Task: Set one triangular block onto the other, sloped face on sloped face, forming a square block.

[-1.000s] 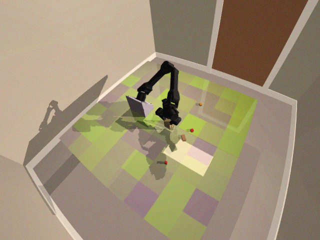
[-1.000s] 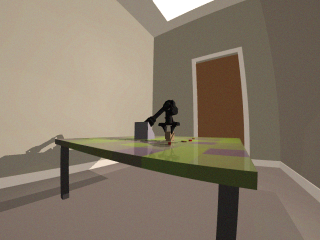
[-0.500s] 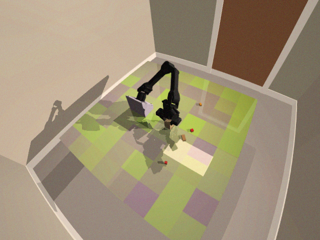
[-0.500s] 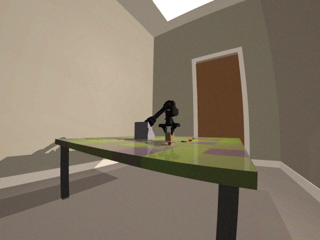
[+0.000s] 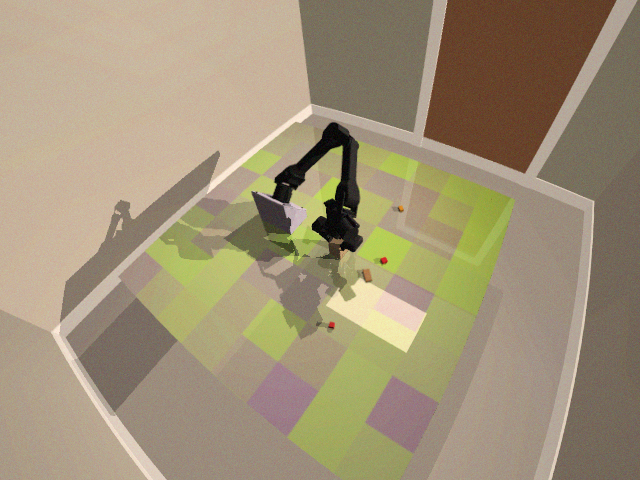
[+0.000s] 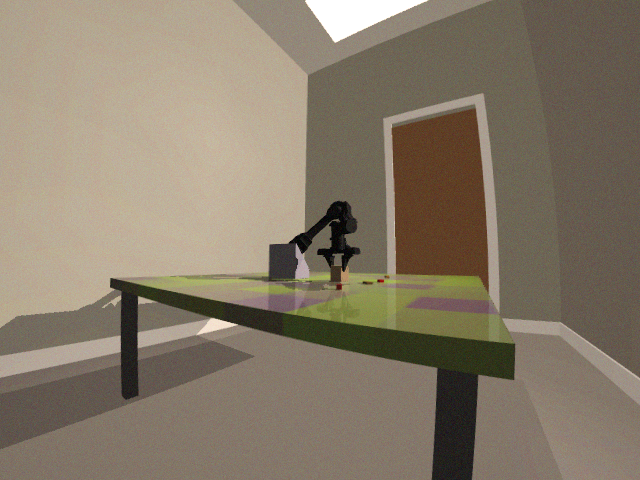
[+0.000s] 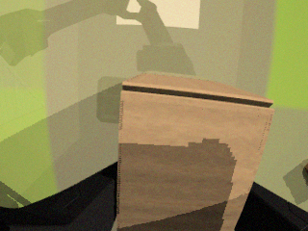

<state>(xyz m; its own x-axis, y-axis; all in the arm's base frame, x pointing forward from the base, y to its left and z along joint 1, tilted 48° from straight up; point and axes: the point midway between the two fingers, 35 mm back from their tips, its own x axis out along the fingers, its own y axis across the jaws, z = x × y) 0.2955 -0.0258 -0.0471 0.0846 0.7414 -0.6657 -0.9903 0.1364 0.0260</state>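
The tan triangular block lies 1 cm above my gripper tip. From my gripper tip the other things lie so: brown triangular block 3 cm to the left, 2 cm below; then orange piece 32 cm to the left, 13 cm ahead, 4 cm below; then brown block 14 cm ahead, 4 cm to the right, 4 cm below.
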